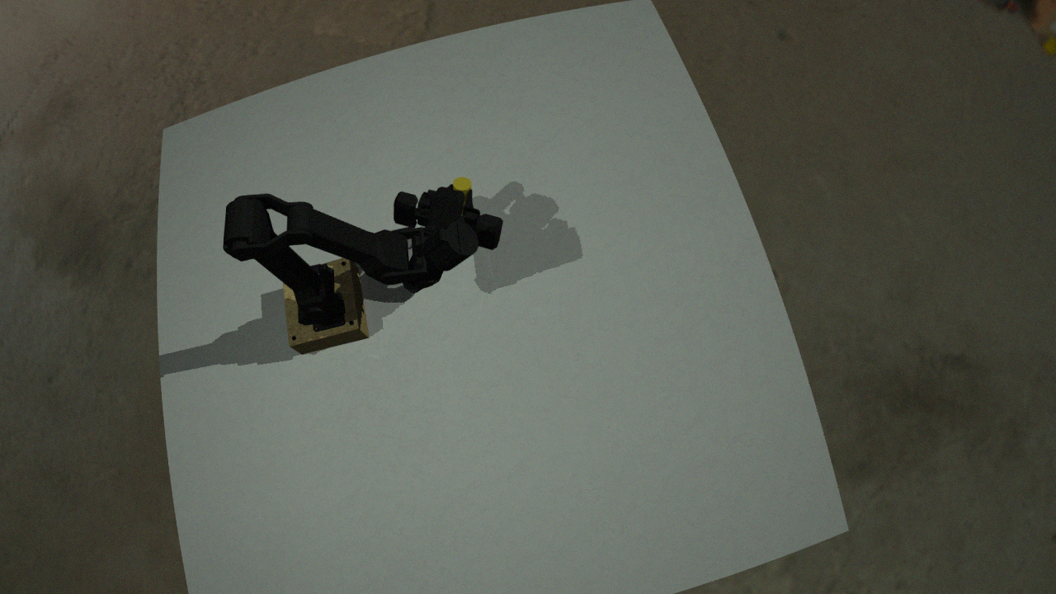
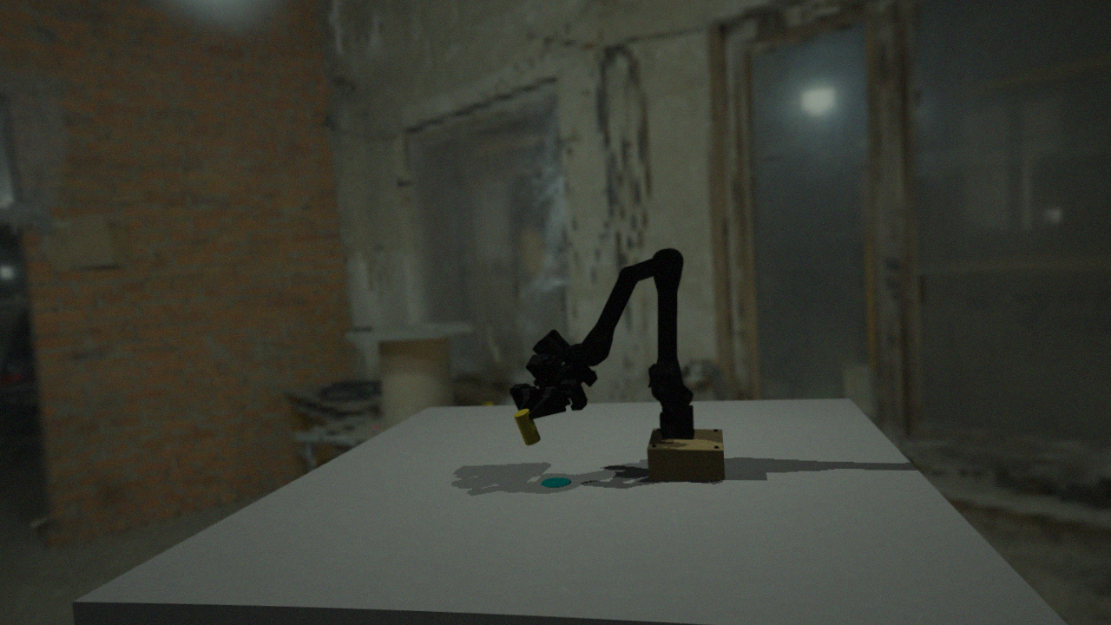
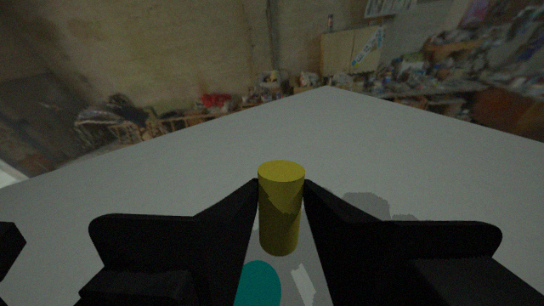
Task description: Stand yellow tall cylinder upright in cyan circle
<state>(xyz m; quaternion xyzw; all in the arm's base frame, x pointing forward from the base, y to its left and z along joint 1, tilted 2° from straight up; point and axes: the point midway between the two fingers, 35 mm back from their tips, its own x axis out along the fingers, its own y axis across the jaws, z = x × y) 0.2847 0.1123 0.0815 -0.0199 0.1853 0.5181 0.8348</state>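
My gripper tip is 5 cm past the cyan circle, 1 cm to the left of it and 14 cm above it. The rest, counted from my gripper tip: yellow cylinder: 2 cm below.
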